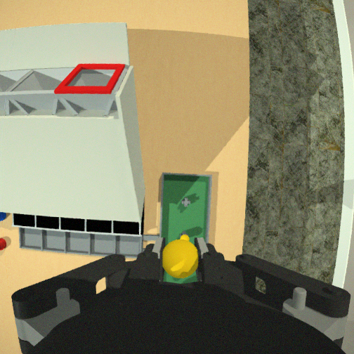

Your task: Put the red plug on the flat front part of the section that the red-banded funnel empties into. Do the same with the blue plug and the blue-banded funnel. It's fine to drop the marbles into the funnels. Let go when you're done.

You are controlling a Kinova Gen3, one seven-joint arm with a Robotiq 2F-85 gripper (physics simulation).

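Observation:
My gripper (179, 249) is shut on a yellow ball (180, 258), held above the green-floored tray. A small yellow knob shows just beyond the ball. The red-banded funnel (85, 90) is at the right end of the funnel row on the pale box, up and left of the gripper. Part of a red object (2, 244) and part of a blue object (2, 216) show at the left edge; whether they are the plugs is unclear. A row of grey front sections (80, 251) lies below the black openings at the box's foot. The blue-banded funnel does not show.
The pale box (65, 165) stands left of the gripper, with its slanted face and right side wall rising there. The green tray (172, 187) has grey walls and holds a small grey cross-shaped thing (186, 202). A dark stone-like strip (285, 125) runs along the right.

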